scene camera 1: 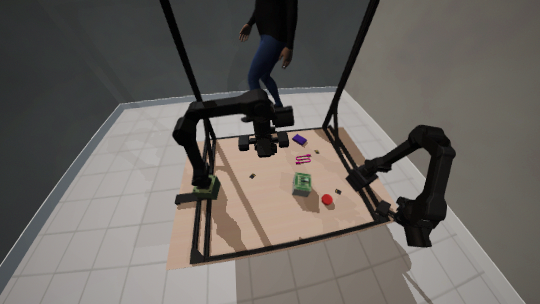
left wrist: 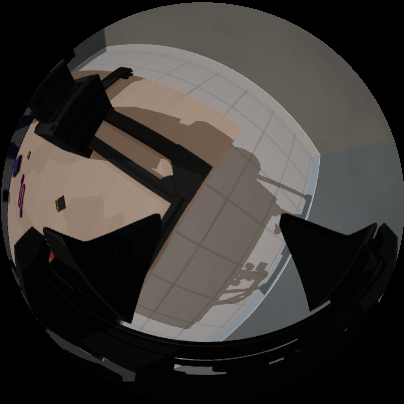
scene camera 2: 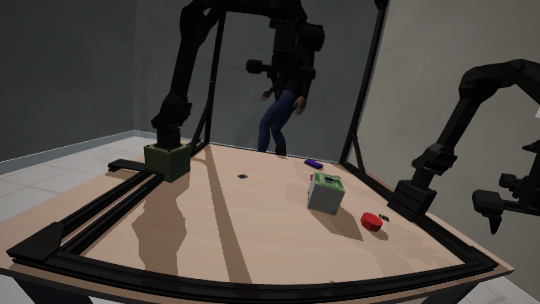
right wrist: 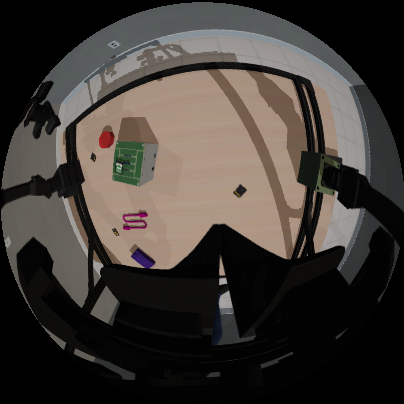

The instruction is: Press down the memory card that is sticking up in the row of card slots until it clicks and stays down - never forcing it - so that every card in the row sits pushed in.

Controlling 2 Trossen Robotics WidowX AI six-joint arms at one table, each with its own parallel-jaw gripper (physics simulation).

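Places are measured from the left arm's base along level axes (x back, y down, z right), in centimetres.
Pixels of known places: left gripper, between the fingertips: [scene camera 1: 395,221] [left wrist: 223,220] [scene camera 2: 522,241]; right gripper, between the fingertips: [scene camera 2: 276,100] [right wrist: 218,229]; left arm's base, origin of its link: [scene camera 1: 366,172] [left wrist: 58,101] [scene camera 2: 418,186] [right wrist: 58,181]; right arm's base, origin of its link: [scene camera 1: 204,183] [scene camera 2: 168,145] [right wrist: 328,175].
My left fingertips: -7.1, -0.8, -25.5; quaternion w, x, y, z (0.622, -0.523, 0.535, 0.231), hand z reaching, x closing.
Note:
For each thing: its middle in the pictures, then the offset to it from my left fingertips, as dx, dy, dz.
- grey box, middle of its body: [right wrist: 134,160] [scene camera 2: 324,192] [scene camera 1: 301,184] -27.6, +7.8, +36.3
- green circuit board, middle of its body: [right wrist: 126,162] [scene camera 2: 328,180] [scene camera 1: 303,181] -27.6, +3.7, +36.3
- pale piece, middle of its body: [right wrist: 118,167] -25.3, +3.2, +36.3
- red disc, middle of its body: [right wrist: 106,139] [scene camera 2: 371,222] [scene camera 1: 326,199] -17.8, +10.9, +23.8
- magenta cable, middle of its body: [right wrist: 133,221] [scene camera 1: 303,158] -15.1, +11.8, +53.3
- purple block, middle of its body: [right wrist: 142,258] [scene camera 2: 313,164] [scene camera 1: 299,139] -8.7, +11.3, +69.2
A grey box [scene camera 1: 302,191] [scene camera 2: 325,199] [right wrist: 148,162] with a green circuit board [scene camera 1: 302,177] [right wrist: 131,172] on top stands on the table. The board bears a row of slots; a pale piece [right wrist: 119,167] shows at one end of it. The views are too small to tell how high each card sits. My right gripper [right wrist: 218,229] is shut with nothing between the fingers and hangs high above the far part of the table, to the left of the box in scene camera 1. My left gripper [left wrist: 223,220] is open and empty, out beyond the table's right edge in scene camera 1.
A red disc [scene camera 1: 327,199] [scene camera 2: 371,221] [right wrist: 106,139] lies near the box. A magenta cable [scene camera 1: 303,159] [right wrist: 135,220], a purple block [scene camera 1: 299,140] [scene camera 2: 313,163] [right wrist: 143,258] and small dark chips [scene camera 1: 252,176] [right wrist: 240,190] lie on the table. A black frame edges it; a person stands behind.

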